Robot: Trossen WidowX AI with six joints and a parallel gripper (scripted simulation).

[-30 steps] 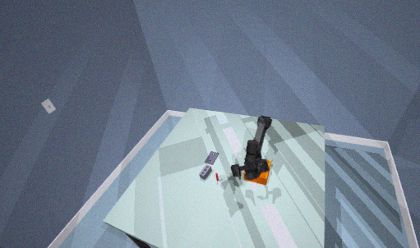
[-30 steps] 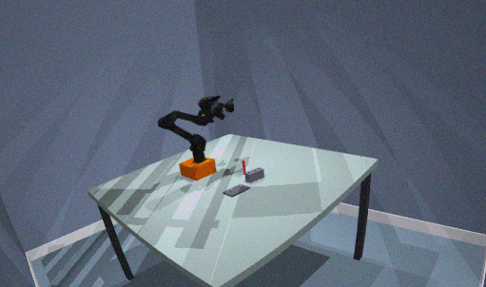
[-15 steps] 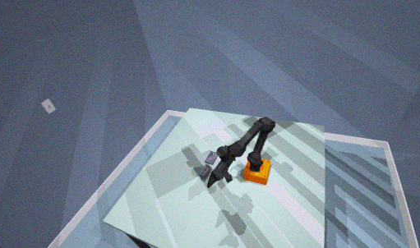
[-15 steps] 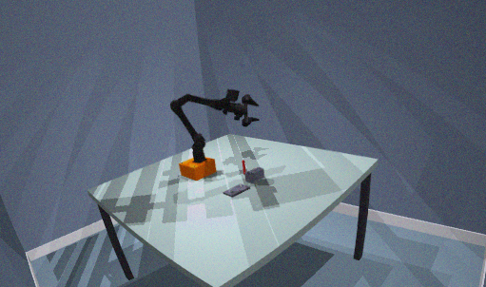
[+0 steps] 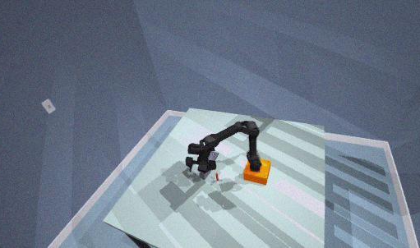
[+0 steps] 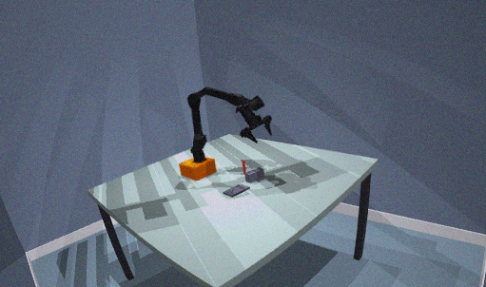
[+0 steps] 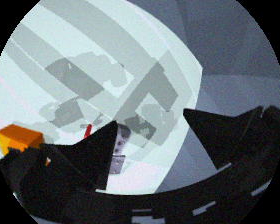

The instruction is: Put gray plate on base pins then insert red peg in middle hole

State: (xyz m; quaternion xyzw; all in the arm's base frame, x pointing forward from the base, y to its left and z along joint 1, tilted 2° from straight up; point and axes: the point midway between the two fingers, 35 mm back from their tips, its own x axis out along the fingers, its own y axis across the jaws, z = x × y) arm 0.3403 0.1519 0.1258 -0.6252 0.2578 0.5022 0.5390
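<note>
The gray plate is 12 cm to the right of my gripper tip and 15 cm below it. Round my gripper tip: red peg: 10 cm behind, 8 cm to the right, 14 cm below.
</note>
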